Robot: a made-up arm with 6 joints. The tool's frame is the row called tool. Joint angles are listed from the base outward.
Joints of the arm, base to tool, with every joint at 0 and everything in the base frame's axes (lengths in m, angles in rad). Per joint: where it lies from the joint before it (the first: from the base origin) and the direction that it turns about. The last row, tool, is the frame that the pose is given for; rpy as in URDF.
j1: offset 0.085 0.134 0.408 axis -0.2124 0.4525 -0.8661
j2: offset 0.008 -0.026 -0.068 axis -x
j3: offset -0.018 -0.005 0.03 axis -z
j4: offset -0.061 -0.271 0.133 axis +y
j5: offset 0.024 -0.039 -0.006 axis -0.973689 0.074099 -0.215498
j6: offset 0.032 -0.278 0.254 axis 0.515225 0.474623 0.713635
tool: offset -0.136 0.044 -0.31 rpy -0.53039 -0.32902 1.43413
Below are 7 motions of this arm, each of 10 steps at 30 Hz.
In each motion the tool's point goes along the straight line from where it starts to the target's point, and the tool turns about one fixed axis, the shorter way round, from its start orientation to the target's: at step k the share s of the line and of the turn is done. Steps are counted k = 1, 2, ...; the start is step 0. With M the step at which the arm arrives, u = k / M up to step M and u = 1 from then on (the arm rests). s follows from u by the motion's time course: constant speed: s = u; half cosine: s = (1 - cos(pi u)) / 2; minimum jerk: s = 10 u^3 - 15 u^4 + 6 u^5.
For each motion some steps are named. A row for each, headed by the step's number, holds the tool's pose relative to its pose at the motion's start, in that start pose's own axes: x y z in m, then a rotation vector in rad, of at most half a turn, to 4 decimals.
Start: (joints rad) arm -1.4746 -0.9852 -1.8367 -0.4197 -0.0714 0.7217
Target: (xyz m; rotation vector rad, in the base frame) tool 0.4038 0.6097 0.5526 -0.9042 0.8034 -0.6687
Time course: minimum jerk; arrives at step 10
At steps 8, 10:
8: 0.0976 0.1098 -0.0776 -0.4057 0.1965 -0.2303
10: 0.1036 0.1165 -0.0823 -0.4307 0.2086 -0.2445

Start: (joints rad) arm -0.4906 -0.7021 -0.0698 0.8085 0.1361 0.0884
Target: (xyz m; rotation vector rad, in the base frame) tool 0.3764 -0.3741 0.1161 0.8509 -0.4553 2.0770
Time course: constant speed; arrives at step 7
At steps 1, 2, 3, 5, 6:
1: 0.0013 -0.0149 0.0044 -0.0005 0.0107 0.0229
2: 0.0027 -0.0297 0.0088 -0.0009 0.0213 0.0458
3: 0.0040 -0.0446 0.0132 -0.0014 0.0320 0.0687
5: 0.0067 -0.0744 0.0221 -0.0024 0.0533 0.1145
6: 0.0080 -0.0892 0.0265 -0.0028 0.0640 0.1374

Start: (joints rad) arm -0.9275 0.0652 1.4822 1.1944 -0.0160 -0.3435
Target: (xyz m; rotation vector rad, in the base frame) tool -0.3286 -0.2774 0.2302 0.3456 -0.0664 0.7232
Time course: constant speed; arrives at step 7
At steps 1, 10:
1: 0.0004 -0.0069 0.0055 -0.0181 0.0140 0.0148
10: 0.0030 -0.0480 0.0386 -0.1265 0.0981 0.1035

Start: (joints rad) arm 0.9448 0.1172 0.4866 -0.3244 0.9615 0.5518
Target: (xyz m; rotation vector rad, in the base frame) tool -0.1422 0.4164 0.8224 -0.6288 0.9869 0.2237
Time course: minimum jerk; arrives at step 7
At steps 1, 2, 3, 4, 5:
1: 0.0012 0.0004 0.0024 -0.0012 0.0048 0.0002
2: 0.0076 0.0022 0.0149 -0.0072 0.0297 0.0010
3: 0.0194 0.0055 0.0378 -0.0184 0.0755 0.0025
4: 0.0333 0.0095 0.0649 -0.0316 0.1297 0.0042
5: 0.0451 0.0129 0.0878 -0.0428 0.1756 0.0057

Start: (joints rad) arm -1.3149 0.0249 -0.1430 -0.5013 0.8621 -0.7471
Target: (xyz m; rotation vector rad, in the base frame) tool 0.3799 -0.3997 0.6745 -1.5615 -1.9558 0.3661
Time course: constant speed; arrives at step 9
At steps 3, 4, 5, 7, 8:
3: -0.0058 -0.0564 0.0340 -0.0848 0.0473 0.0321
4: -0.0078 -0.0751 0.0453 -0.1130 0.0630 0.0428
5: -0.0097 -0.0939 0.0567 -0.1413 0.0788 0.0535
7: -0.0136 -0.1315 0.0793 -0.1978 0.1103 0.0749
8: -0.0155 -0.1503 0.0907 -0.2261 0.1261 0.0856

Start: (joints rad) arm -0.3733 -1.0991 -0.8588 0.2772 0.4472 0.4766
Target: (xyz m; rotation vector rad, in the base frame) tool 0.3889 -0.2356 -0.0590 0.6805 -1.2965 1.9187
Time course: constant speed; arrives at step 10
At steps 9, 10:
9: 0.0377 0.1282 -0.0866 -0.2222 0.1952 -0.3849
10: 0.0419 0.1424 -0.0962 -0.2469 0.2169 -0.4277

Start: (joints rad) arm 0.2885 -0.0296 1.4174 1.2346 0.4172 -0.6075
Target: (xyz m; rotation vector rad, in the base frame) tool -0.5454 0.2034 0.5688 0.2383 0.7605 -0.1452
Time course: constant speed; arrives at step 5
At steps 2, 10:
2: 0.0031 -0.0015 -0.0152 0.0073 0.0023 -0.0025
10: 0.0077 -0.0037 -0.0380 0.0183 0.0058 -0.0061

